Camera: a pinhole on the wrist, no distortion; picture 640 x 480 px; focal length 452.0 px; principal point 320.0 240.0 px. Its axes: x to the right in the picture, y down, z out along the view. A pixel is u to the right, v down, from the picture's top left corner.
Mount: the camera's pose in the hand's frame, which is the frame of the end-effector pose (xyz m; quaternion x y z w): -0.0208 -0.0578 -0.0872 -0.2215 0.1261 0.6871 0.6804
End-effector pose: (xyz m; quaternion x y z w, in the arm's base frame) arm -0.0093 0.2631 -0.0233 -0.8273 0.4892 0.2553 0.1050
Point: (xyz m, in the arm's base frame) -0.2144 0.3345 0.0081
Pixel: 501 422
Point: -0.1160 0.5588 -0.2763
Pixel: 57 298
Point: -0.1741 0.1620 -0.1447
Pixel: 516 24
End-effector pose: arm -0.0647 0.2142 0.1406 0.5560 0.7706 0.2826 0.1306
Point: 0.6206 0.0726 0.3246
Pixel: outside the picture
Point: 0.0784 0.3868 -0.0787
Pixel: 181 41
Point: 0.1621 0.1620 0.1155
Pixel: 445 351
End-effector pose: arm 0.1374 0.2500 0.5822 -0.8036 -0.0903 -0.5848 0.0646
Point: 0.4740 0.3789 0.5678
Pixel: 75 26
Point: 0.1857 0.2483 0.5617
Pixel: 309 132
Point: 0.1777 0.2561 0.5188
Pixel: 273 256
